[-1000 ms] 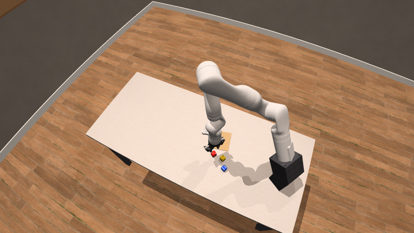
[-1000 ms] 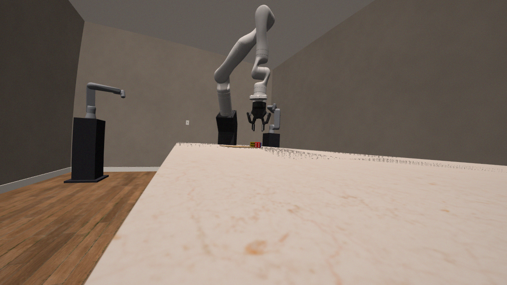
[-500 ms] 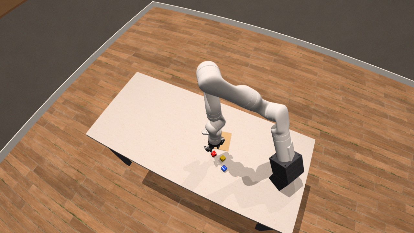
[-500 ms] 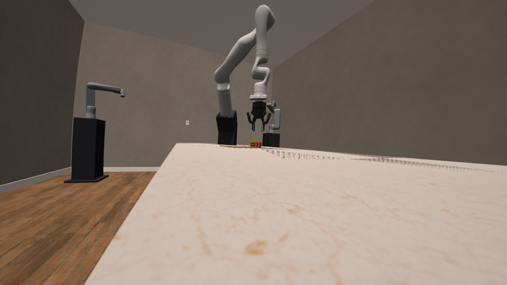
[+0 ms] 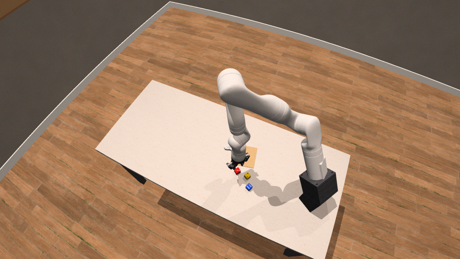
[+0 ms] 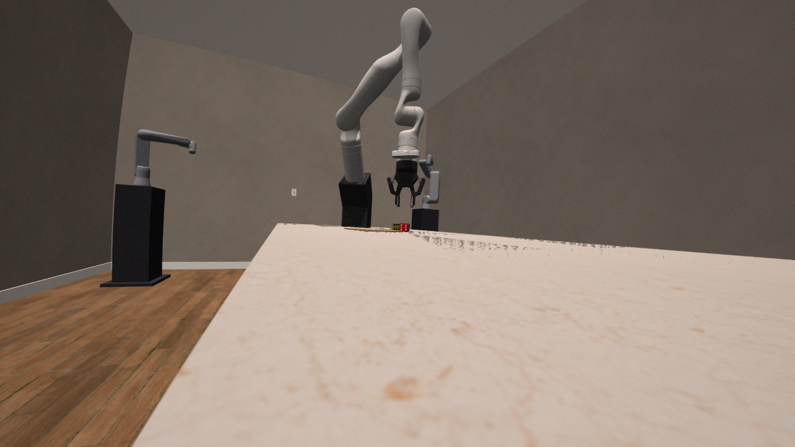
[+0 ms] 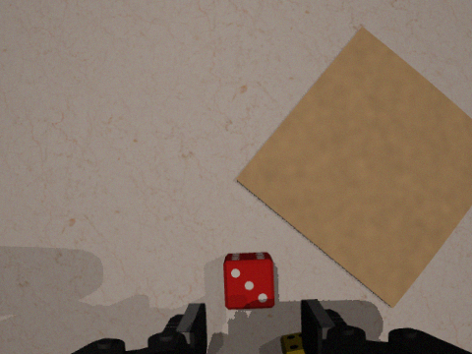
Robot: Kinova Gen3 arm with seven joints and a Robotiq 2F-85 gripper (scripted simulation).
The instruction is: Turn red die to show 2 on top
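Now: hand 9 cm above the red die. Also, from my hand: blue die (10 cm behind, 6 cm to the left, 9 cm below); then yellow die (6 cm behind, 9 cm below); then tan mat (1 cm ahead, 12 cm to the right, 10 cm below).
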